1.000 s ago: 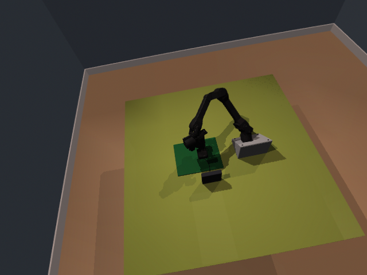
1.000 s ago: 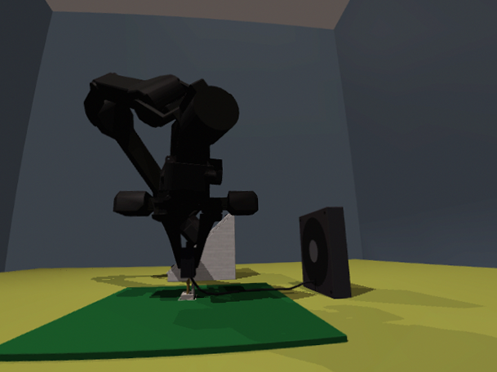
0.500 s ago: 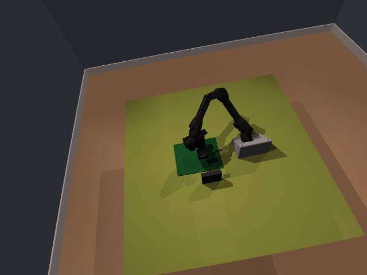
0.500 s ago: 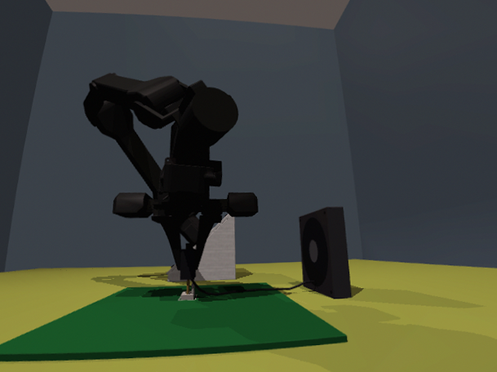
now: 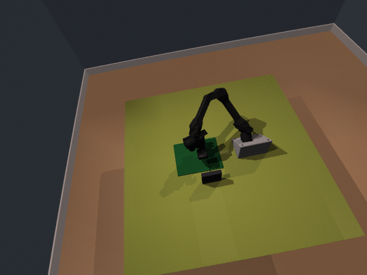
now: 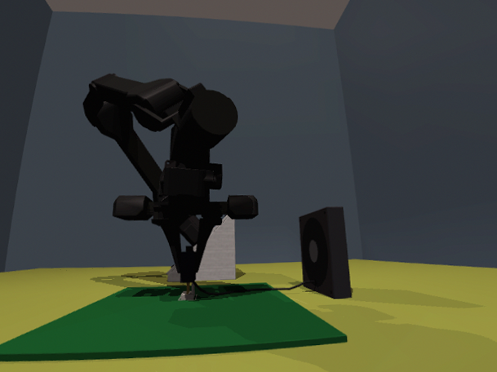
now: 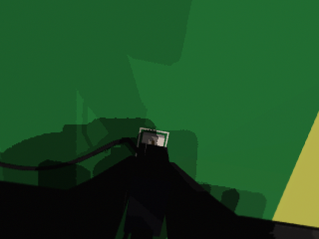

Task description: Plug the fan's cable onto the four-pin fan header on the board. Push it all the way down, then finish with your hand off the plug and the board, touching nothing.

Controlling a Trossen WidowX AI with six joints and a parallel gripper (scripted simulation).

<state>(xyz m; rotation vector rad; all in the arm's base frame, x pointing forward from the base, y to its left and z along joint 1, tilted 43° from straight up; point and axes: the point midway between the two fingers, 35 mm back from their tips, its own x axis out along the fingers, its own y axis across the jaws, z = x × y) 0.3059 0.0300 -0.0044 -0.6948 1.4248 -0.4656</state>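
Now: gripper tip 40 mm above the white four-pin header and 10 mm past it. Round my gripper tip: black fan (190 mm to the left, 50 mm behind, 20 mm above); then green board (50 mm below, 30 mm ahead, 10 mm to the left); then black plug (10 mm behind, 10 mm above).
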